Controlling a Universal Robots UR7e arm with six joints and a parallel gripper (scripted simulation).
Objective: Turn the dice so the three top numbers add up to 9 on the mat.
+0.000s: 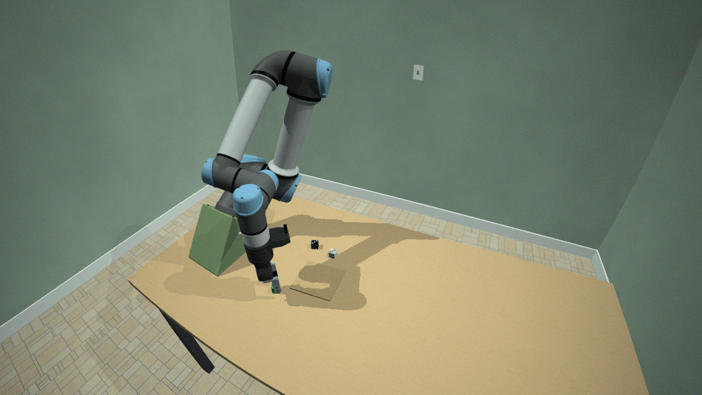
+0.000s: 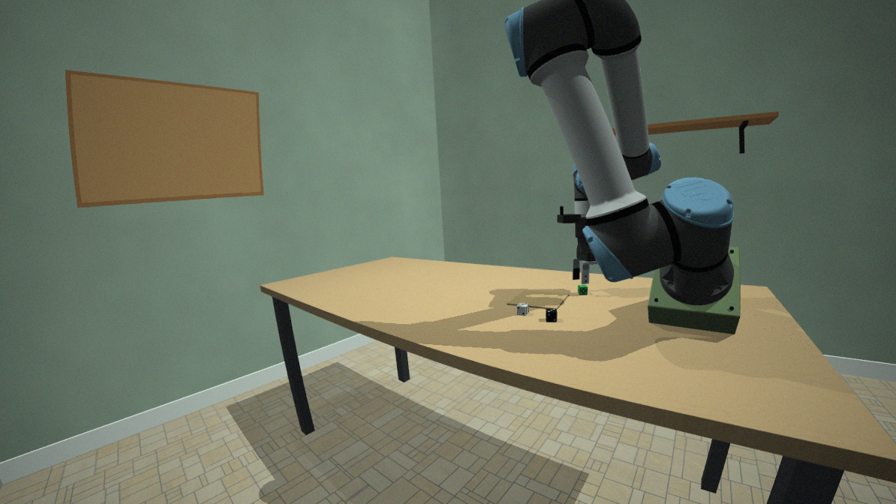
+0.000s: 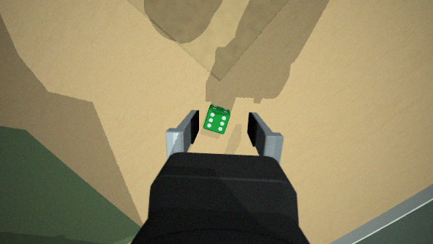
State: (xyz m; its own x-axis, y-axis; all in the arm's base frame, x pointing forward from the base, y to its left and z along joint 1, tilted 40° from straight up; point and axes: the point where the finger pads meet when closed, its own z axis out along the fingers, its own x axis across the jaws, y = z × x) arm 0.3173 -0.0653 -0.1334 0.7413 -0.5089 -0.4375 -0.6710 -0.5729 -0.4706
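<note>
Right now my hand is 10 mm past the green die and 40 mm above it. Also, from my hand: white die 60 mm ahead, 240 mm to the left, 40 mm below; then black die 20 mm behind, 250 mm to the left, 40 mm below; then tan mat 80 mm ahead, 110 mm to the left, 50 mm below.
</note>
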